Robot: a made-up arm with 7 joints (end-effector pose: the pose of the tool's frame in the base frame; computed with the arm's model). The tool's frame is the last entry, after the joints. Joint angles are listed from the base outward.
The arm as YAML. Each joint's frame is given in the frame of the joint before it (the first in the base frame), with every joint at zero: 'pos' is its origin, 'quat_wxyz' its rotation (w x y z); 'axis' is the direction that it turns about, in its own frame. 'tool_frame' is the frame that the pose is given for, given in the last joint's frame.
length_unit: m
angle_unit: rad
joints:
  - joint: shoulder
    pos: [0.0, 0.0, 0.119]
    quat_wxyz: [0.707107, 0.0, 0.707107, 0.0]
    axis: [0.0, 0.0, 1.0]
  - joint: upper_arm
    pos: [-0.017, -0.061, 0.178]
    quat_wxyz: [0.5, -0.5, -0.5, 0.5]
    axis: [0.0, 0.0, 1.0]
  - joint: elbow
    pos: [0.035, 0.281, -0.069]
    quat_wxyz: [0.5, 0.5, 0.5, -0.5]
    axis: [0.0, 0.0, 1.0]
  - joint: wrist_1
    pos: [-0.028, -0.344, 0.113]
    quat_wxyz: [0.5, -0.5, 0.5, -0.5]
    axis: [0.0, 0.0, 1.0]
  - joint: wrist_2
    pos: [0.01, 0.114, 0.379]
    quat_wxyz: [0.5, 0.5, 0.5, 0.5]
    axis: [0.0, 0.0, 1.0]
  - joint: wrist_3
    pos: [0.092, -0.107, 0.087]
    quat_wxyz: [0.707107, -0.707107, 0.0, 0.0]
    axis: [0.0, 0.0, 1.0]
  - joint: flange
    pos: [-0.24, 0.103, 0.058]
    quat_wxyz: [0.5, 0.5, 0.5, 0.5]
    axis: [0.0, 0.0, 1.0]
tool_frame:
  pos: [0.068, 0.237, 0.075]
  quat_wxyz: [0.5, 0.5, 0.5, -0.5]
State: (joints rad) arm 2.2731 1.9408 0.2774 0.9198 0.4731 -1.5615 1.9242
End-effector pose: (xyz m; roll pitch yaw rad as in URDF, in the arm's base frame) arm 0.3425 0.4021 0.2180 1.7040 -0.3070 -2.6186
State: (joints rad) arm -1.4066 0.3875 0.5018 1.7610 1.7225 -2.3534 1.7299
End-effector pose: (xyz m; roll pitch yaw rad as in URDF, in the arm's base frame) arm 0.1385 -0.5754 0.0628 1.5993 0.5073 -0.8477
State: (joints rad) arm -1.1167 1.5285 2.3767 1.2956 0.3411 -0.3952 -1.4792
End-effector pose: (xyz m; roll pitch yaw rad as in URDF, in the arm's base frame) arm -0.0961 0.1005 0.1693 -0.2699 1.0696 -2.2152
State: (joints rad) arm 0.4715 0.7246 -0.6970 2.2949 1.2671 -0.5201 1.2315
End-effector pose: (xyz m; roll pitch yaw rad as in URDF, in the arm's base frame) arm 0.2343 -0.4021 -0.1855 -1.4707 -1.3238 -1.3067
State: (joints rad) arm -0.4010 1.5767 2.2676 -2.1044 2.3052 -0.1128 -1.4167
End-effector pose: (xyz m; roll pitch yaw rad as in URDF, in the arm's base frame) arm -0.5625 -0.4541 -0.0197 -2.1389 1.3500 -0.7549
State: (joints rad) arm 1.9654 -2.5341 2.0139 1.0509 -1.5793 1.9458 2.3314
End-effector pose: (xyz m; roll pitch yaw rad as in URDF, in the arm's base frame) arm 0.6314 0.4782 0.1589 1.9966 -0.8425 0.4919
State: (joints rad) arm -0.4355 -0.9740 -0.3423 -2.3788 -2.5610 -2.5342 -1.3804
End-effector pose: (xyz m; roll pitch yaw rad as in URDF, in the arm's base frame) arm 0.1078 -0.0108 -0.1386 -1.5933 -0.0054 1.9043
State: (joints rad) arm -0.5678 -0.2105 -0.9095 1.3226 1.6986 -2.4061 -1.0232
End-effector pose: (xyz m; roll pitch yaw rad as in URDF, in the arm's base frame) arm -0.3920 -0.7813 0.3209 -2.2341 0.0723 -0.9905
